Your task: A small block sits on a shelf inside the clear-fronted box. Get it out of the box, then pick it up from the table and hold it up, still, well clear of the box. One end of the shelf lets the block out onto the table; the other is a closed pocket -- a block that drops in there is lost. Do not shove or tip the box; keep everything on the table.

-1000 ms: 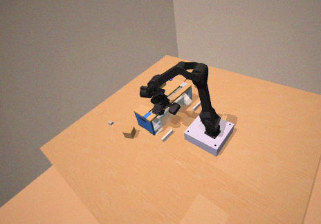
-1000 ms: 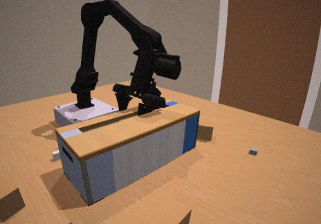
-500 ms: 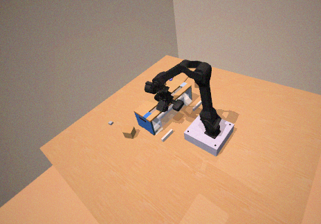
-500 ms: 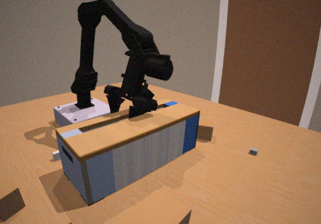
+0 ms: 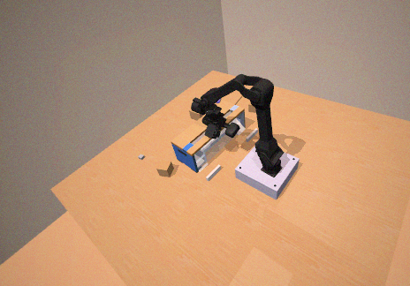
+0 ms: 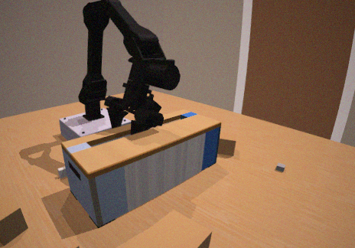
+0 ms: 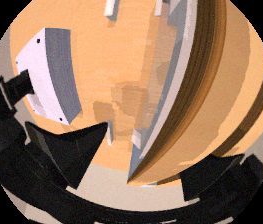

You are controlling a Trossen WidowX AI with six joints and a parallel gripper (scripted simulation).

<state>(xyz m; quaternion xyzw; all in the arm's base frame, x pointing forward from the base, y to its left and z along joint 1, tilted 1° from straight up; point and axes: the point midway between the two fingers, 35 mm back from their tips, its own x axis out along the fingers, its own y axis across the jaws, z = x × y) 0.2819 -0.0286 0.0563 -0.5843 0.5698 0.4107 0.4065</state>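
Now: the long box 40 mm ahead of my gripper tip, 30 mm to the left of it and 20 mm below it. Also, from my gripper tip: purple block: 300 mm ahead, 270 mm to the right, 80 mm below; grey cube: 310 mm ahead, 330 mm to the left, 80 mm below.
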